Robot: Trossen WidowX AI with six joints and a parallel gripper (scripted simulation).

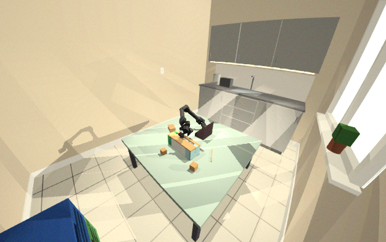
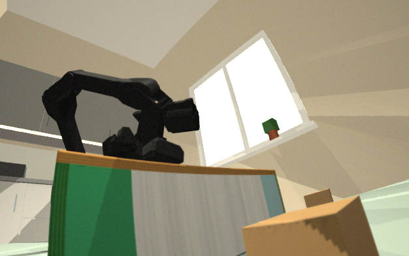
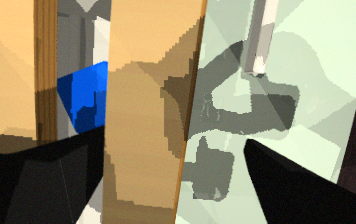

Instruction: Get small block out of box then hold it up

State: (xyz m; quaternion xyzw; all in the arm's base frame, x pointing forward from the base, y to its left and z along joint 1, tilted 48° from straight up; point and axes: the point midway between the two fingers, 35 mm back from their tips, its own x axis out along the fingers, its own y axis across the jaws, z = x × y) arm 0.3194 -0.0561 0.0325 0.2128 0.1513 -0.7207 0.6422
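Now: gripper tip 5 cm short of the small blue block and 3 cm to the left of it. Round my gripper tip: thin stick 4 cm behind, 35 cm to the left, 8 cm below; box 4 cm ahead, 5 cm to the left, 3 cm below.
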